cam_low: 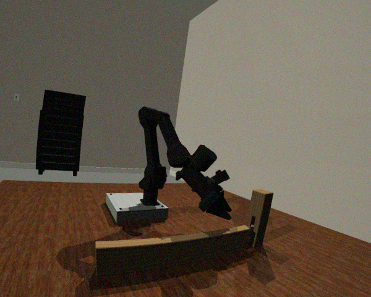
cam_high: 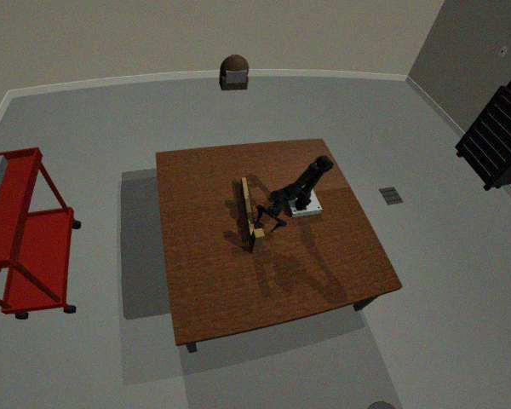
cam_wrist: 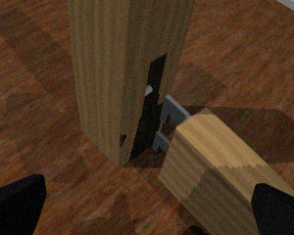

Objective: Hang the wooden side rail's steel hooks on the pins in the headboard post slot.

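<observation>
Now: gripper tip 5 cm short of the headboard post, 7 cm to the right of it and 1 cm above it.
</observation>
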